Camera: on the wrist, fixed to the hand. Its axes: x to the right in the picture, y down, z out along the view.
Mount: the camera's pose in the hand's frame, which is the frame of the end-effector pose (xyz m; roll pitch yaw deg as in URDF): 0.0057 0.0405 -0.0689 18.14 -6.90 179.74
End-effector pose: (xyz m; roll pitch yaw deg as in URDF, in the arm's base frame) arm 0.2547 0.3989 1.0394 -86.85 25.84 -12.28
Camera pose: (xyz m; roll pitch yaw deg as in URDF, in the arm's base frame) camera 0.2267 0.3369 0.9971 108.32 -25.76 160.05
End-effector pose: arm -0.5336 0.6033 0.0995 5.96 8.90 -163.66
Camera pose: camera -0.5161 0.5590 0.0351 12.06 -15.79 16.82
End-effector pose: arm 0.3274 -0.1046 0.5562 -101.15 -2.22 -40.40
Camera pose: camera 0.2836 -0.1664 0.5300 118.92 3.79 132.87
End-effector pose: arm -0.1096 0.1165 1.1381 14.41 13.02 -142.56
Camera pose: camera -0.0696 0.0761 1.0816 3.27 -19.76 38.99
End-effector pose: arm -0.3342 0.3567 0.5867 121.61 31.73 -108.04
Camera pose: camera -0.3116 0.3052 0.6438 -106.89 -28.15 78.78
